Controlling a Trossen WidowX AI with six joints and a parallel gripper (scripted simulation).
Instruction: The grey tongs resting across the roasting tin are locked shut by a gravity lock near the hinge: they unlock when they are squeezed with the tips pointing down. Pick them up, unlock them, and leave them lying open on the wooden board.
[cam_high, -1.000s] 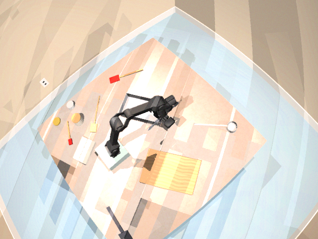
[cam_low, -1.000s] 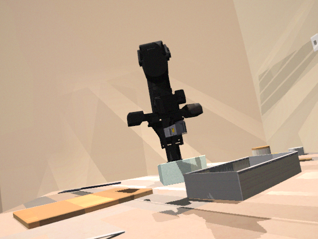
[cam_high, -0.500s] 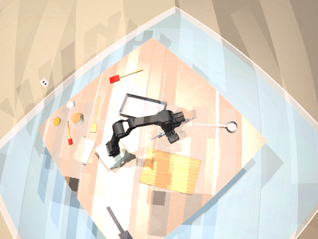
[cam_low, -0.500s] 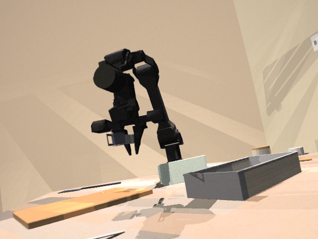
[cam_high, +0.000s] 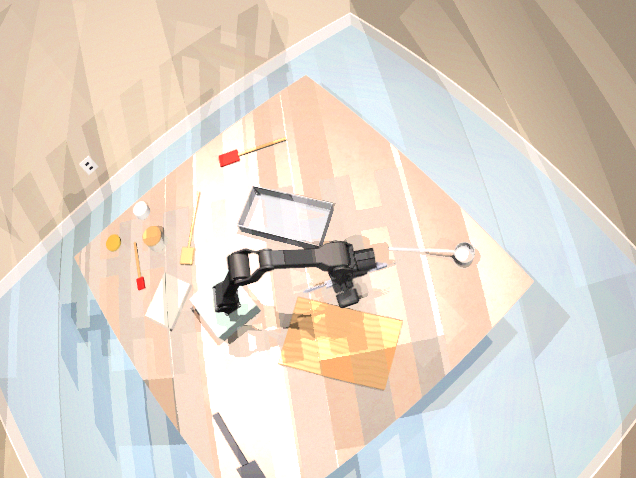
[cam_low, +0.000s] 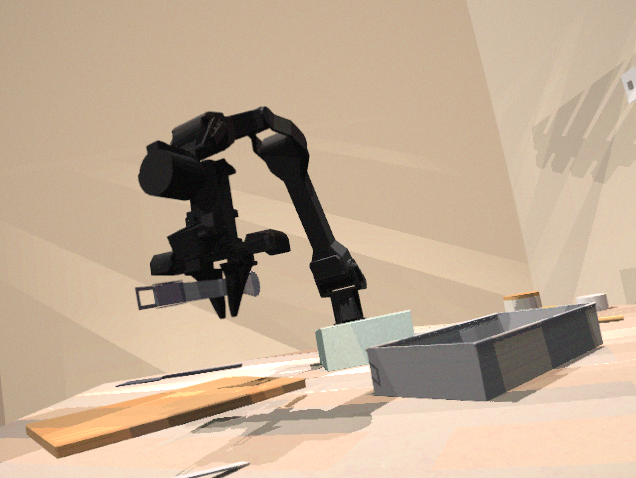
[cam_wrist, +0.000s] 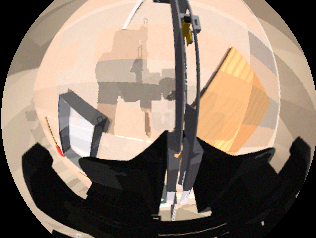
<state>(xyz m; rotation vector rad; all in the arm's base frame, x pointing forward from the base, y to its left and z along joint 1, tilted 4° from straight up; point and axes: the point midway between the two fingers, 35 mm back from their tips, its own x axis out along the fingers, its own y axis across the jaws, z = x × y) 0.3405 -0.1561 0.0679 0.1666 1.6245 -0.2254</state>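
Now: the wooden board 10 cm behind my gripper tip, 14 cm to the right of it and 12 cm below it. Round my gripper tip: grey roasting tin: 2 cm behind, 34 cm to the left, 10 cm below; red spatula: 1 cm behind, 70 cm to the left, 12 cm below; dark tool: 59 cm behind, 31 cm to the right, 12 cm below.
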